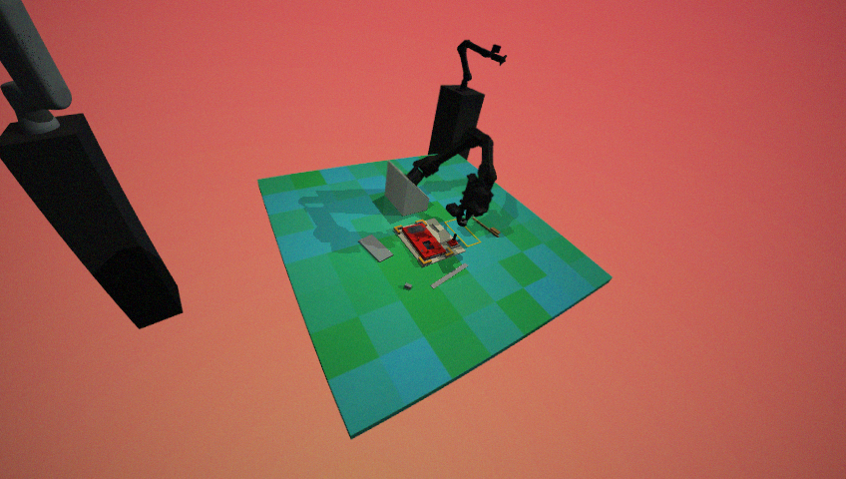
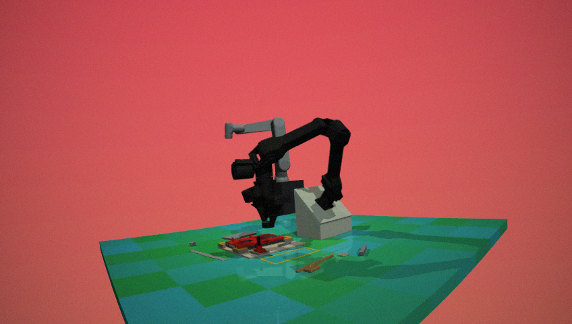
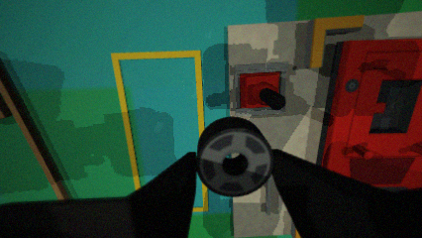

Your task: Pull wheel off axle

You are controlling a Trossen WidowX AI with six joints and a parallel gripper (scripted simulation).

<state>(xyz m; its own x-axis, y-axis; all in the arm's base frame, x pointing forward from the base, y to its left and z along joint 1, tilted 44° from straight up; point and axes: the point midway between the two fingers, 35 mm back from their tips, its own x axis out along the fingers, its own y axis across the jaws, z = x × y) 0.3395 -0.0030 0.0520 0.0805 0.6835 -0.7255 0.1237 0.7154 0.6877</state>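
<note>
Right now the wooden stick is 200 mm to the left of my gripper tip and 100 mm below it. From my gripper tip the other things lie so: dark wheel right at my gripper tip; then grey strip 170 mm to the right, 150 mm ahead, 100 mm below.
</note>
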